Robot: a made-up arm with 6 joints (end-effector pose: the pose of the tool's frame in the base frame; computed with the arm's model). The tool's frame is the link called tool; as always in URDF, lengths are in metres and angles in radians. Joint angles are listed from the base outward.
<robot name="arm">
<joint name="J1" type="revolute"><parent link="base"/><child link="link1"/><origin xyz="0 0 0.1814" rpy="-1.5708 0 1.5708"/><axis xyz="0 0 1"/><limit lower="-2.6" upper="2.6" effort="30" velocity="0.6"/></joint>
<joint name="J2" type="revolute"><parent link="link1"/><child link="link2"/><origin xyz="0.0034 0.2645 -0.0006" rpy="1.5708 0 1.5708"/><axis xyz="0 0 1"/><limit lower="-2.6" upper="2.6" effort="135" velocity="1.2"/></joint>
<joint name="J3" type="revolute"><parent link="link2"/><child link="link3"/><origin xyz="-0.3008 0.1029 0.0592" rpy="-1.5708 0 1.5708"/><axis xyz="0 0 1"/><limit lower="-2.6" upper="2.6" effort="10" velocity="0.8"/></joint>
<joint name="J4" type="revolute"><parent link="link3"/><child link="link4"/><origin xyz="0.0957 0.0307 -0.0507" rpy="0 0 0"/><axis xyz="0 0 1"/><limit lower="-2.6" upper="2.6" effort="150" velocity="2.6"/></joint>
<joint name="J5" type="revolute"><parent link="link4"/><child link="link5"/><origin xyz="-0.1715 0.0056 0.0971" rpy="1.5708 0 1.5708"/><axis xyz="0 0 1"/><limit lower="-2.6" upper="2.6" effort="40" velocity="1.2"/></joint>
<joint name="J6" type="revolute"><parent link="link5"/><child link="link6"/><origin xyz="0.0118 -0.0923 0.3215" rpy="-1.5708 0 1.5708"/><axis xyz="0 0 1"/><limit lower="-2.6" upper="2.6" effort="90" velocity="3"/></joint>
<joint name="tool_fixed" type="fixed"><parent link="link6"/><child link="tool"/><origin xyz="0.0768 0.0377 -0.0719" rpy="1.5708 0 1.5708"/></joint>
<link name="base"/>
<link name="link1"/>
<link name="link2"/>
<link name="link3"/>
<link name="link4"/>
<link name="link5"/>
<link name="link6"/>
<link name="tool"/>
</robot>
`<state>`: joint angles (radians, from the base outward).
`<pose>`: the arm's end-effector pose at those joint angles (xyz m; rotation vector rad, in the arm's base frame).
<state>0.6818 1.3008 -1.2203 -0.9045 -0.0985 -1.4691</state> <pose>0.2504 0.2464 -0.1110 -2.7440 -0.4001 -0.4157</pose>
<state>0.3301 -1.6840 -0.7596 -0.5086 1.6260 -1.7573</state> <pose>-0.3940 0.0827 -0.5249 -1.7734 -1.8252 -0.7657</pose>
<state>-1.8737 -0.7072 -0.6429 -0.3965 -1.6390 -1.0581</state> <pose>-0.3843 0.1507 0.5193 -1.0434 0.1252 2.0699</pose>
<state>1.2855 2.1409 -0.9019 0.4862 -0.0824 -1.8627</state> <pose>0.4557 -0.0002 0.0378 -1.6889 0.2982 -0.0830</pose>
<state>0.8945 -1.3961 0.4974 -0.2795 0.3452 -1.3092</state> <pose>-0.3985 -0.5314 -0.0519 -0.7151 -2.4333 1.4940</pose>
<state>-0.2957 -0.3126 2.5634 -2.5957 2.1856 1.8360</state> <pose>-0.2433 -0.0918 0.3454 -0.9298 1.1225 -1.8565</pose>
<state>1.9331 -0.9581 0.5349 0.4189 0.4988 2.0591</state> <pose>-0.2575 -0.1263 0.4266 -2.7393 0.1310 -1.2001</pose>
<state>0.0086 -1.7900 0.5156 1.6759 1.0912 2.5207</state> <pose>-0.3467 -0.0073 -0.0871 -1.2072 -0.7025 -1.4723</pose>
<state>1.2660 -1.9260 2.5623 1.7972 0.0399 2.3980</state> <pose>-0.1464 -0.3019 -0.1098 0.4787 0.8114 0.5734</pose>
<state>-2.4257 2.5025 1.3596 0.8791 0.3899 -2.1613</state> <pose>0.0501 0.4910 0.5235 -1.6168 -1.1590 0.6900</pose>
